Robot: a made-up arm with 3 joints. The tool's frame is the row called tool. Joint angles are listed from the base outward. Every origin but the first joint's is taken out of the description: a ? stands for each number. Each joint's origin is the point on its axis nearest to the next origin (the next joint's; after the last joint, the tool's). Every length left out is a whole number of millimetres.
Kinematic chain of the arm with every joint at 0, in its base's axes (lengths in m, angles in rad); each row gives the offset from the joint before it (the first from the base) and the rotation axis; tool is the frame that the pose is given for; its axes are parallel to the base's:
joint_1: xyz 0 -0.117 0.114 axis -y
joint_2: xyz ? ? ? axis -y
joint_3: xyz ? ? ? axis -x
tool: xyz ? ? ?
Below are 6 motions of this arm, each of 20 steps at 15 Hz.
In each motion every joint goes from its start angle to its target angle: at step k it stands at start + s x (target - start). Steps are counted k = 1, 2, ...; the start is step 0. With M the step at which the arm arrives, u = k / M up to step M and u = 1 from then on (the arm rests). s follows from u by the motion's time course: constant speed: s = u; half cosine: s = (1 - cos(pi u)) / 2; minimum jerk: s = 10 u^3 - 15 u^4 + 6 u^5.
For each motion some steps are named. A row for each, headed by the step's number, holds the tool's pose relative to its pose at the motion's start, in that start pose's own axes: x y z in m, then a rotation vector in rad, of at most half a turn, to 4 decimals.
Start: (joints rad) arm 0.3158 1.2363 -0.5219
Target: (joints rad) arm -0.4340 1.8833 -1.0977
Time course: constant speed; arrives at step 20
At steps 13, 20:
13: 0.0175 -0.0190 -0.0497 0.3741 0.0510 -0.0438
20: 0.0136 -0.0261 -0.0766 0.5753 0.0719 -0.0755

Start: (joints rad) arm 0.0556 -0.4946 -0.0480
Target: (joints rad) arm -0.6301 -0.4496 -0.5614
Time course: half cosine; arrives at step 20
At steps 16, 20:
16: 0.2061 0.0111 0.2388 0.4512 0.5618 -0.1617
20: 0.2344 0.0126 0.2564 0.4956 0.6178 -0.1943

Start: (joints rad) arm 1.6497 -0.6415 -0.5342
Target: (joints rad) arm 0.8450 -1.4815 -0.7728
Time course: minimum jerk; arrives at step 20
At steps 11, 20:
11: 0.3303 0.1933 0.3220 0.1301 0.8030 -0.5552
20: 0.6811 0.2116 0.3485 0.1821 1.3083 -1.0018

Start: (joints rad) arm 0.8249 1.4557 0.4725
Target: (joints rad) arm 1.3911 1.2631 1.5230
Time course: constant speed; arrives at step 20
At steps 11, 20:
11: -0.0368 0.0443 -0.0265 -0.5757 -0.1508 -0.1438
20: -0.0601 0.0926 -0.0640 -1.0378 -0.2121 -0.3287

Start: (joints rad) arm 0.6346 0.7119 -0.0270
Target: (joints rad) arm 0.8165 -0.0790 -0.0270
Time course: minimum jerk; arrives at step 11
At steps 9, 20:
9: 0.1208 0.0068 0.2505 0.0000 0.5814 -0.0157
20: 0.1296 0.0070 0.2598 0.0000 0.6088 -0.0164

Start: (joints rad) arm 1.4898 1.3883 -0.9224
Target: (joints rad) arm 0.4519 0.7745 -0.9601
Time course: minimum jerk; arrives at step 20
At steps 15, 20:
15: 0.4708 0.2267 0.1704 0.0274 0.8742 -1.1952
20: 0.5411 0.2090 0.1568 0.0287 0.9725 -1.3351

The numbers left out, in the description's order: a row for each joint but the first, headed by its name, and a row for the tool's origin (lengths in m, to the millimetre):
joint_2: -0.012 0 0.136
joint_3: -0.469 0 0.102
tool: 0 -0.053 0.016

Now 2 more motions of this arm.
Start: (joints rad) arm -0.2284 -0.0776 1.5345
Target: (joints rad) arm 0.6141 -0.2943 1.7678
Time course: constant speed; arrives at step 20
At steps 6, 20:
6: -0.0535 0.1013 0.0000 -0.0698 -0.0002 -0.1878
20: -0.0924 0.3700 -0.0014 -0.2256 0.0503 -0.6252

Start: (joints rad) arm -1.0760 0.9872 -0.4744
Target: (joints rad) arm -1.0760 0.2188 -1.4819
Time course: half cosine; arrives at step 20
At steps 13, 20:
13: 0.1021 0.1124 0.1737 0.7130 0.3809 -0.4255
20: 0.1670 0.1536 0.2250 0.9557 0.4471 -0.6640

